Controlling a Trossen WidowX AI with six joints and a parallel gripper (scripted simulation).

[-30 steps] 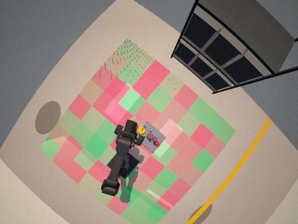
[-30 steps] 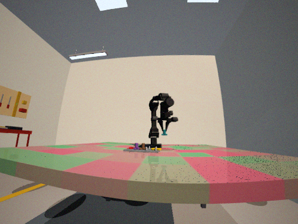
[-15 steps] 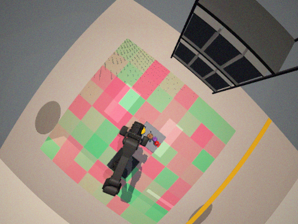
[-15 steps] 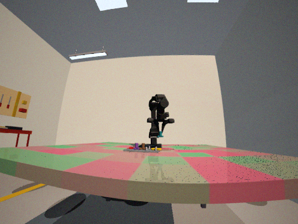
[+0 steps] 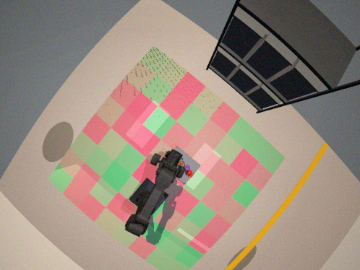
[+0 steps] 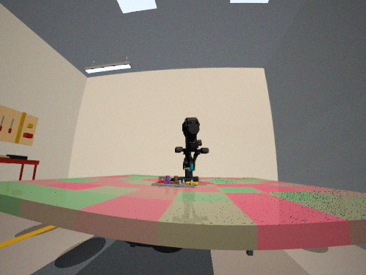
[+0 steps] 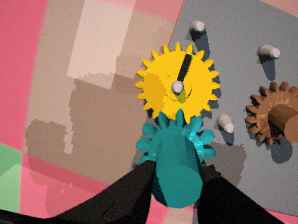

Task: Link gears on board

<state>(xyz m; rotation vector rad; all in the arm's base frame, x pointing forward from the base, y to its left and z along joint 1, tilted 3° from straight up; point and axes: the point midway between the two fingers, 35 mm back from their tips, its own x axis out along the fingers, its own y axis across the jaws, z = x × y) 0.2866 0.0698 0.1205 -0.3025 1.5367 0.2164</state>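
The brown gear is 80 mm to the right of my gripper tip, 80 mm below it and 40 mm ahead of it. Round my gripper tip: purple gear 120 mm to the right, 80 mm below, 50 mm ahead; yellow gear 90 mm below, 20 mm ahead, 10 mm to the left; teal gear 10 mm below.
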